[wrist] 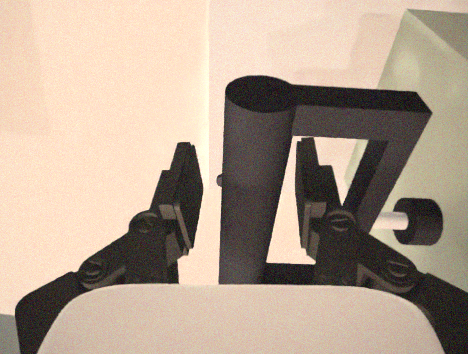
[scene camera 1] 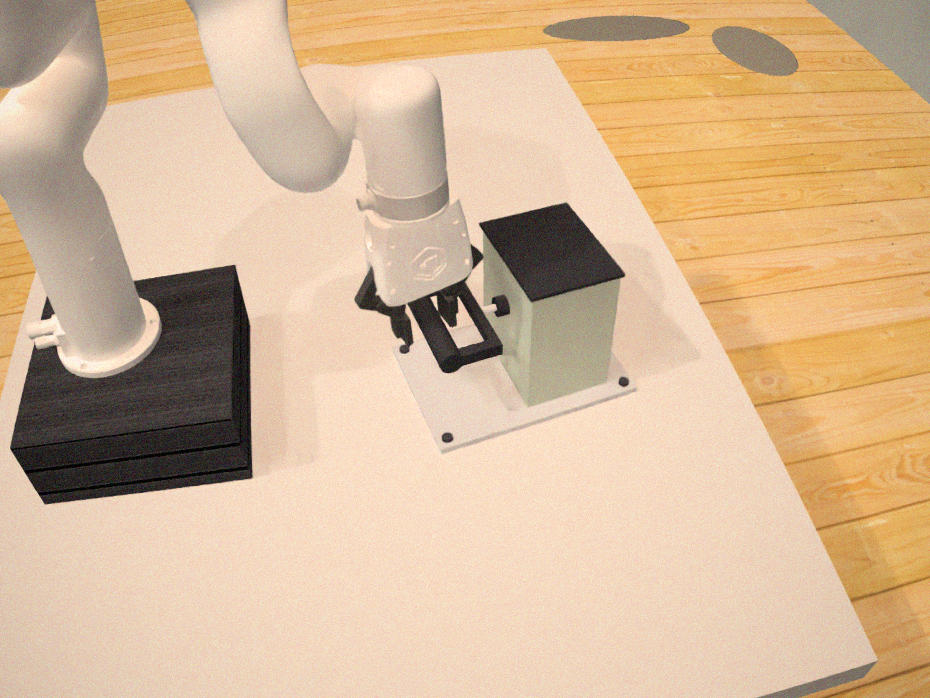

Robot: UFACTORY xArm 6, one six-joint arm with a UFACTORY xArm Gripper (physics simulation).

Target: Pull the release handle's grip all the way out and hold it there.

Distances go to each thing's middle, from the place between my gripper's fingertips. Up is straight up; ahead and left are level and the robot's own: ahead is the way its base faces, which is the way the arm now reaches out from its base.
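Labels:
I see that the light base plate (scene camera 1: 479, 402) is 10 cm ahead of my hand, 1 cm to the right of my hand and 8 cm below my hand.

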